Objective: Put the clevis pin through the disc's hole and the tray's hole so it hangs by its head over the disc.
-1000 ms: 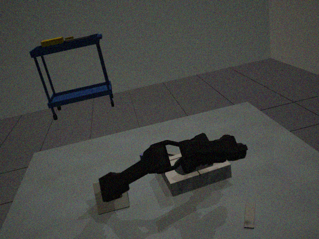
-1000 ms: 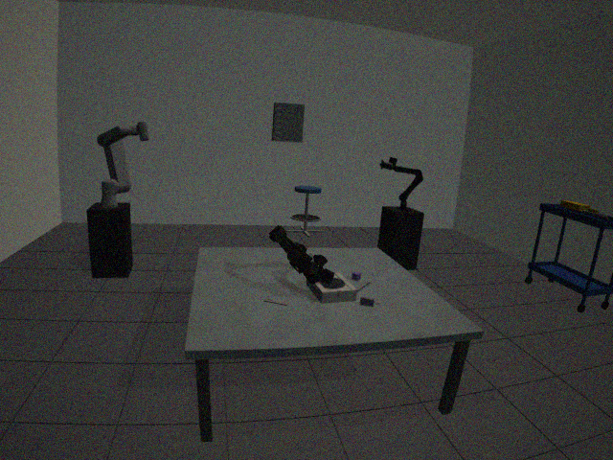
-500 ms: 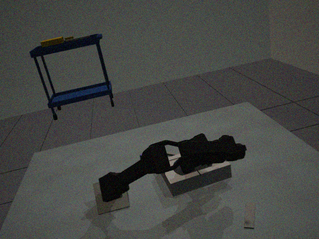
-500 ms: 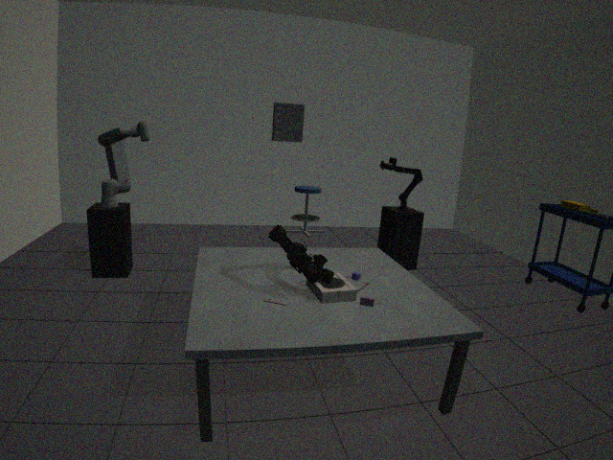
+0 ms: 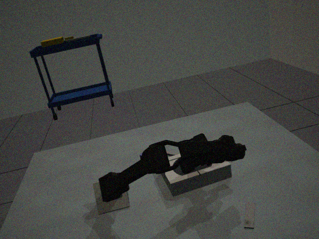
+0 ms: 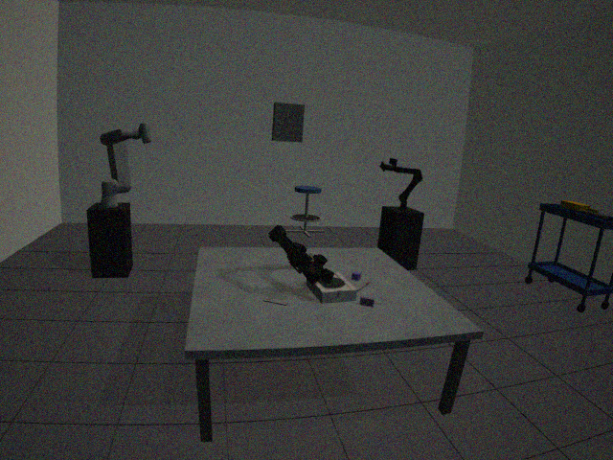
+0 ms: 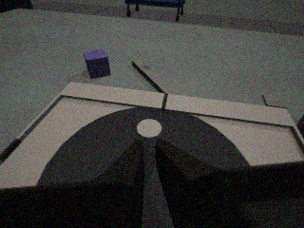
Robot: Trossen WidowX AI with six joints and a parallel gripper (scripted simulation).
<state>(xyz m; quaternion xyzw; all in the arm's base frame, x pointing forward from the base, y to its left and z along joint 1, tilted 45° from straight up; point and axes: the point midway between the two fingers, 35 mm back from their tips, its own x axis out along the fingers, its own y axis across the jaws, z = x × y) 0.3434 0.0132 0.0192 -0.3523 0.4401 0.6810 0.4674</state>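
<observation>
The steel clevis pin is 10 mm below my gripper tip. Also, from my gripper tip: purple cube (220 mm to the left, 150 mm behind, 70 mm below); rimmed steel tray (50 mm below, 10 mm ahead); dark aluminium disc (30 mm below).
</observation>
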